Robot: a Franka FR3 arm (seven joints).
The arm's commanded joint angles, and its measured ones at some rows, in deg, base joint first. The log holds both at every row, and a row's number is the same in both.
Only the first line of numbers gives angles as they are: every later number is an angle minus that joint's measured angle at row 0.
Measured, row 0:
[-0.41, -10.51, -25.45, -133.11, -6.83, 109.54, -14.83]
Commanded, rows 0 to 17:
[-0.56, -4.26, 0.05, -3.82, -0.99, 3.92, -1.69]
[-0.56, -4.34, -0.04, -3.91, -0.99, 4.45, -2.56]
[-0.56, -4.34, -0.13, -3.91, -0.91, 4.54, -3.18]
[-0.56, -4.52, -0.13, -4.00, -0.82, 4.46, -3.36]
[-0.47, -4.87, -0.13, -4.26, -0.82, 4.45, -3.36]
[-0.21, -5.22, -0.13, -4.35, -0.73, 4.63, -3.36]
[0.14, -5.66, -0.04, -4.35, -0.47, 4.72, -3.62]
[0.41, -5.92, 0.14, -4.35, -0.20, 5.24, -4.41]
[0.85, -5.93, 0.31, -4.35, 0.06, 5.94, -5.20]
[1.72, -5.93, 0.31, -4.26, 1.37, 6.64, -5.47]
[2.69, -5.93, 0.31, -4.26, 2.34, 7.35, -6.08]
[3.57, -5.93, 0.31, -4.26, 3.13, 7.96, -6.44]
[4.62, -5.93, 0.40, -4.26, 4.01, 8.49, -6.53]
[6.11, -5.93, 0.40, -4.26, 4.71, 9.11, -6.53]
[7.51, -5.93, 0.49, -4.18, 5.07, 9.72, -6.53]
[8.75, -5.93, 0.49, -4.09, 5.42, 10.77, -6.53]
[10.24, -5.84, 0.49, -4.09, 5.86, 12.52, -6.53]
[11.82, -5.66, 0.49, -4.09, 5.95, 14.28, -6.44]
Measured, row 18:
[8.15, -3.47, 0.54, -3.00, 4.09, 9.97, -5.52]
